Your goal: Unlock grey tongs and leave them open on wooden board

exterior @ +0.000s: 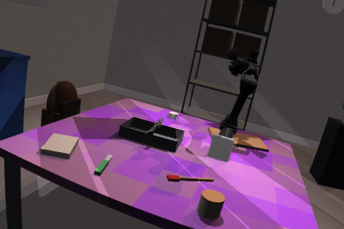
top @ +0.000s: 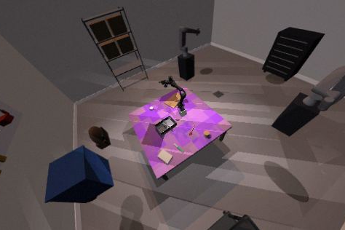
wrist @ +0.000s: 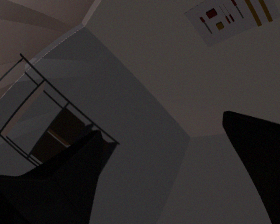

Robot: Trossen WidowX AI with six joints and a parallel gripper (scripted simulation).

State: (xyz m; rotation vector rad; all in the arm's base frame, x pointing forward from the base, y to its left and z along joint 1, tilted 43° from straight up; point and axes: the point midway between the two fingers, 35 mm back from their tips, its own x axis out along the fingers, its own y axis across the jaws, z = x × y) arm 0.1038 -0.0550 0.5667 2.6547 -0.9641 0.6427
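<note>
Now: the roasting tin 300 mm ahead of my gripper tip, 430 mm to the left of it and 460 mm below it. From my gripper tip the other things lie so: beige block 610 mm ahead, 830 mm to the left, 470 mm below; wooden board 180 mm behind, 80 mm to the left, 480 mm below; red spatula 80 mm ahead, 790 mm to the left, 480 mm below.
</note>
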